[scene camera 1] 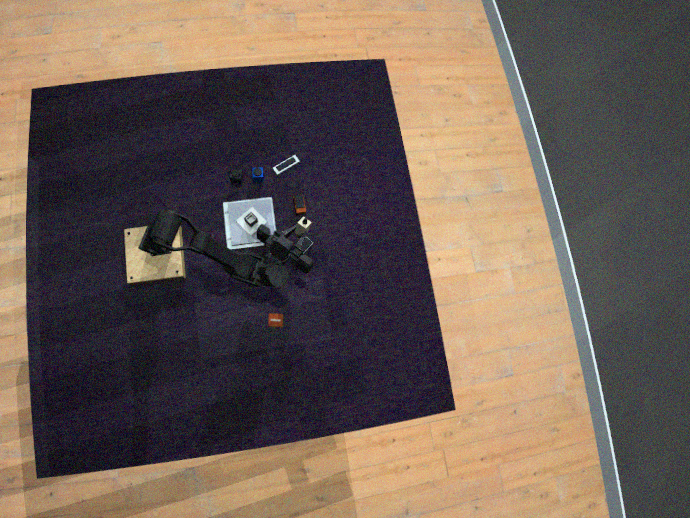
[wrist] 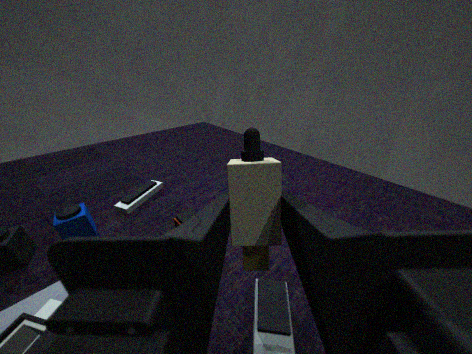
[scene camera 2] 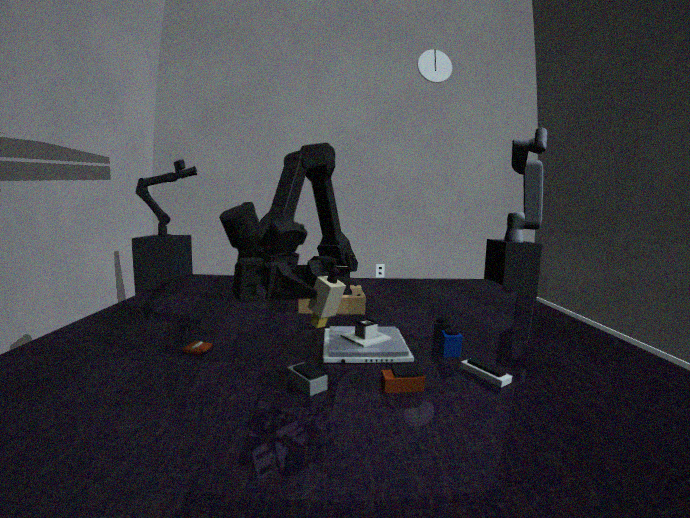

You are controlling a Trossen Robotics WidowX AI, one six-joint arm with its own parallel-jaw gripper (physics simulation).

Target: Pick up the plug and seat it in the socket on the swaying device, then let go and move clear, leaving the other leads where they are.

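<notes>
The cream plug (scene camera 1: 303, 223) (scene camera 2: 327, 301) (wrist: 255, 205) has a black stub on top and a yellow tip below. My gripper (scene camera 1: 294, 229) (scene camera 2: 328, 287) (wrist: 254, 198) is shut on its sides and holds it in the air. In scene camera 2 the plug is tilted, its tip down and to the left. The device (scene camera 1: 229, 235) (scene camera 2: 342, 353) is a pale tray with a white plate on top. Its socket block (scene camera 1: 250, 218) (scene camera 2: 366, 330) has a dark opening and stands on that plate. The plug is apart from the socket, beyond the tray's edge in scene camera 1.
A grey block with a dark top (scene camera 2: 309, 379) (wrist: 272, 310), an orange block (scene camera 1: 300, 205) (scene camera 2: 403, 381), a blue block (scene camera 1: 257, 172) (scene camera 2: 452, 344) (wrist: 76, 222), a black block (scene camera 1: 235, 176) (wrist: 15, 247), a long white piece (scene camera 1: 285, 164) (scene camera 2: 486, 372) and a flat orange piece (scene camera 1: 275, 320) (scene camera 2: 198, 347) lie around.
</notes>
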